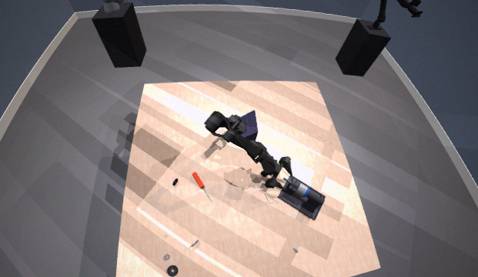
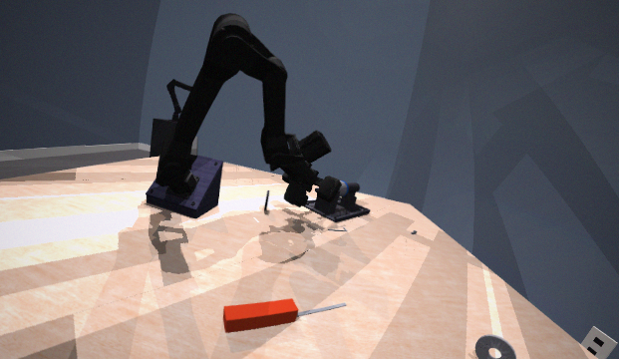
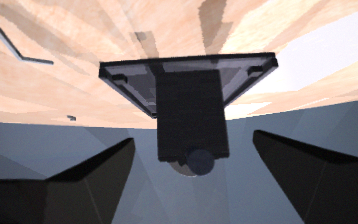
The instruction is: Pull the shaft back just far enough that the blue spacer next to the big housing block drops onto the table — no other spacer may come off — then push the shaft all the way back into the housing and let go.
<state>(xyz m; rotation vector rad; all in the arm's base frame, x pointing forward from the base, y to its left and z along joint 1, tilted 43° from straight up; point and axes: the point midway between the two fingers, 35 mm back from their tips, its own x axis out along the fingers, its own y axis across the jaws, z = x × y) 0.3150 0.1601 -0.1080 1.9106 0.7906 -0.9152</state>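
The pale spacer lies 50 mm to the left of my gripper tip, 30 mm ahead of it and 10 mm above it. Round my gripper tip: blue spacer: 80 mm to the left, 60 mm ahead, 10 mm above; allen key: 90 mm to the right, 80 mm ahead, 70 mm below.
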